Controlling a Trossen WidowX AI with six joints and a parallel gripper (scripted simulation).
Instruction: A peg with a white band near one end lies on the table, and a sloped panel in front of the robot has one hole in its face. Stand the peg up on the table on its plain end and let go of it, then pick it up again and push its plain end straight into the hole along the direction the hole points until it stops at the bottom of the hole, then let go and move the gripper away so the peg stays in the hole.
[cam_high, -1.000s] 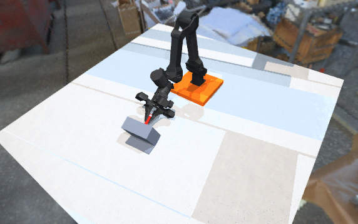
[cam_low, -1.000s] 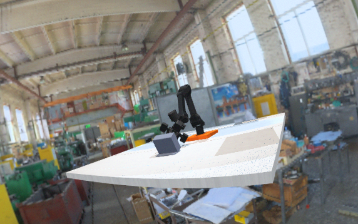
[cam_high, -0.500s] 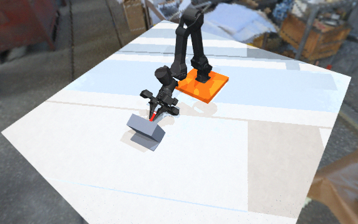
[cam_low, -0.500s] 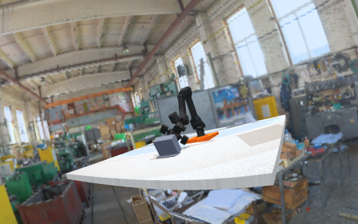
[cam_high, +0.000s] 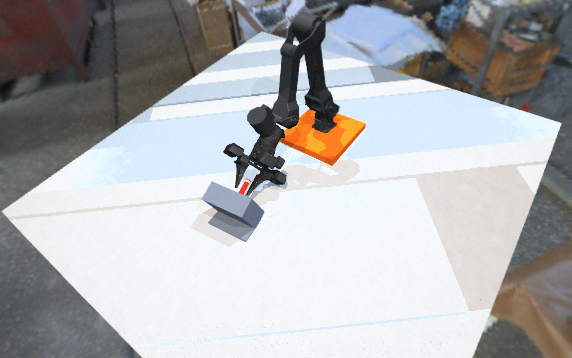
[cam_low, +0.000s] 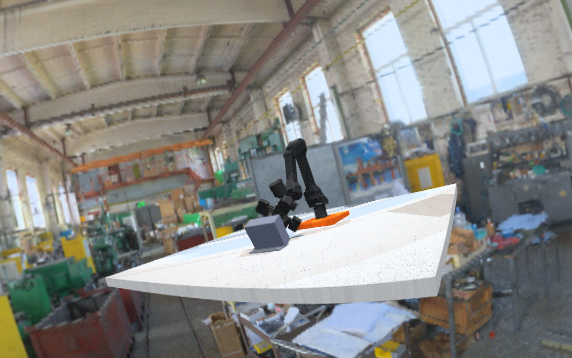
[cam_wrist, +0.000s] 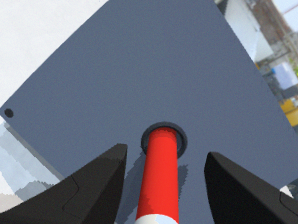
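Right now the red peg is 20 mm behind my gripper tip and 10 mm to the right of it. Round my gripper tip: panel (40 mm ahead, 20 mm below, 10 mm to the left).
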